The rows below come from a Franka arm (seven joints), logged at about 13 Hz.
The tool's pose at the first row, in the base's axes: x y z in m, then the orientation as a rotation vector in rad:
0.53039 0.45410 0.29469 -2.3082 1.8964 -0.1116
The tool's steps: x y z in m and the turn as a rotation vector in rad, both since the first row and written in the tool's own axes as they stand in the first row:
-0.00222 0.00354 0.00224 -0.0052 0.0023 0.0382
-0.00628 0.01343 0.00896 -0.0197 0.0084 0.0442
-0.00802 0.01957 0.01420 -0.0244 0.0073 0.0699
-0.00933 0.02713 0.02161 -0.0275 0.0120 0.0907
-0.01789 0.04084 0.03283 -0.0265 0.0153 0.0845
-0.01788 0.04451 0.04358 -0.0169 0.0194 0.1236
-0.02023 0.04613 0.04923 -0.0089 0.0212 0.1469
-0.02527 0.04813 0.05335 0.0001 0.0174 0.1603
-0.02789 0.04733 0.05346 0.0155 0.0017 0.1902
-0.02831 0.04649 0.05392 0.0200 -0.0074 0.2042
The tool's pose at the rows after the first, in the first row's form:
0.52687 0.45577 0.29199 -2.2748 1.9430 -0.1051
0.51752 0.45835 0.28390 -2.2802 1.9599 -0.0981
0.51204 0.45927 0.27779 -2.2568 1.9903 -0.0894
0.50560 0.45964 0.26930 -2.2391 2.0171 -0.0896
0.49236 0.46623 0.25632 -2.2461 2.0114 -0.0952
0.49046 0.46629 0.24512 -2.2011 2.0511 -0.1043
0.48929 0.46868 0.23938 -2.1723 2.0728 -0.1111
0.48699 0.47353 0.23519 -2.1514 2.0804 -0.1133
0.48727 0.47625 0.23531 -2.1050 2.0956 -0.1055
0.48807 0.47685 0.23501 -2.0843 2.1030 -0.0974

